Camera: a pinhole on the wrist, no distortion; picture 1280 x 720 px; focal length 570.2 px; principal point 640.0 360.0 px. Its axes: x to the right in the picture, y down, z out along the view. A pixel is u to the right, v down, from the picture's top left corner.
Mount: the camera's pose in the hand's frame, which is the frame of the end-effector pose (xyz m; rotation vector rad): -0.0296 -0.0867 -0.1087 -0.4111 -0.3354 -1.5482
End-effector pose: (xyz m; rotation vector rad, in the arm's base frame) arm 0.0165 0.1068 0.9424 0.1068 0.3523 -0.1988
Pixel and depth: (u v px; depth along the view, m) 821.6 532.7 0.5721
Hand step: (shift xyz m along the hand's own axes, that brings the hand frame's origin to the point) 0.1716 0.0093 0.4751
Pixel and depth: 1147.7 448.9 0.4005
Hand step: 0.0528 -0.2219 0.4074
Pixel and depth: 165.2 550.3 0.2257
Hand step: 0.0564 0.1820 0.0024
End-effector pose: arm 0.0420 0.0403 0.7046 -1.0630 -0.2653 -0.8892
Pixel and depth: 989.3 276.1 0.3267
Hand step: -0.0614 -0.1142 0.2751
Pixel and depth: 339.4 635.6 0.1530
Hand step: 0.0516 0.0534 -0.0130
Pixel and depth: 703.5 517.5 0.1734
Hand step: 0.0267 -0.0256 0.0520
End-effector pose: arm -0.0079 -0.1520 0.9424 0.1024 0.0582 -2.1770
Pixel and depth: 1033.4 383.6 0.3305
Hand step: 0.0005 -0.1386 0.2886
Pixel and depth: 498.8 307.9 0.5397
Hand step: -0.0527 0.2799 0.3115
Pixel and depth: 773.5 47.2 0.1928
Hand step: -0.1258 -0.0365 0.0878
